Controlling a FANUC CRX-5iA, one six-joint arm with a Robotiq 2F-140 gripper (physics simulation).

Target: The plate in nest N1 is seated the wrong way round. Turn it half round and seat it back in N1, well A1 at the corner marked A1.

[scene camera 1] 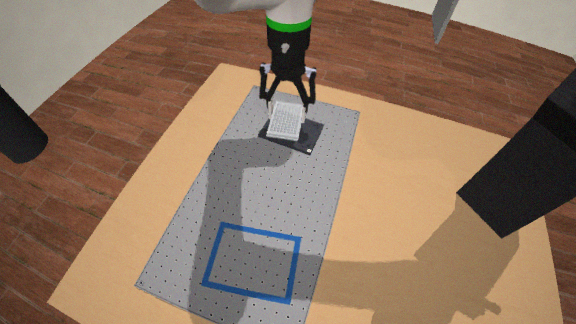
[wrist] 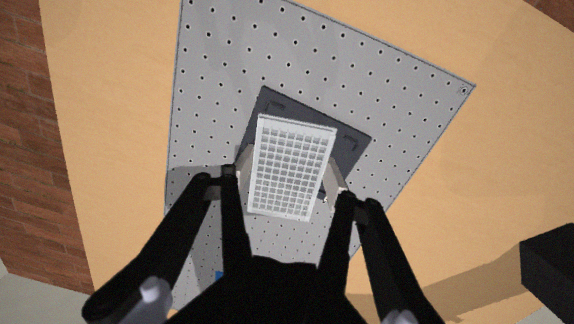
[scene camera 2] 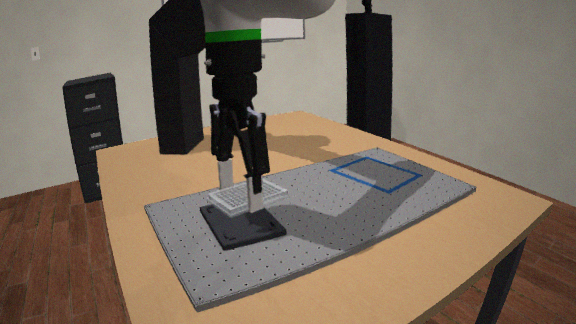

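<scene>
The white multi-well plate [scene camera 1: 286, 121] [scene camera 2: 230, 199] [wrist: 291, 170] is gripped across its width, wells facing up. My gripper [scene camera 1: 287, 112] [scene camera 2: 240, 196] [wrist: 289, 161] is shut on it, one pale fingertip on each long side. The plate hangs above the dark nest N1 [scene camera 1: 314, 134] [scene camera 2: 250, 234] [wrist: 350, 156], apart from it and turned at an angle to its edges. A small pale label [scene camera 1: 309, 150] [wrist: 325, 199] marks one nest corner; its text is too small to read. The plate hides part of the nest. I cannot tell which plate corner holds well A1.
The nest stands on a grey perforated board [scene camera 1: 272, 187] [scene camera 2: 172, 235] [wrist: 305, 55] on the wooden table [scene camera 1: 400, 175] [scene camera 2: 350, 285] [wrist: 115, 100]. A blue rectangle outline [scene camera 1: 261, 233] [scene camera 2: 394, 166] lies at the board's other end. A black block [scene camera 1: 525, 170] [wrist: 550, 265] stands at the table's side.
</scene>
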